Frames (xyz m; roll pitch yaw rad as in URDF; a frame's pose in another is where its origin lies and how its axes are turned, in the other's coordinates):
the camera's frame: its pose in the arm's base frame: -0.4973 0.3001 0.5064 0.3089 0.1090 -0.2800
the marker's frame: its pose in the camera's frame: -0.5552 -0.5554 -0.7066 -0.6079 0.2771 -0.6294
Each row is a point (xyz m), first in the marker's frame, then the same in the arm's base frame.
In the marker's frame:
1: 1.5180 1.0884 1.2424
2: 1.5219 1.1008 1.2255
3: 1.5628 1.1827 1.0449
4: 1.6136 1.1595 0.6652
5: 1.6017 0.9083 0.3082
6: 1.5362 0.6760 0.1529
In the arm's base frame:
1: 1.0200 -0.0841 -0.4289
2: 1.0189 -0.0754 -0.4484
3: 0.9786 -0.0216 -0.6394
4: 0.7654 -0.0350 -0.9582
5: 0.4034 -0.1845 -1.1514
6: 0.1431 -0.3048 -1.1636

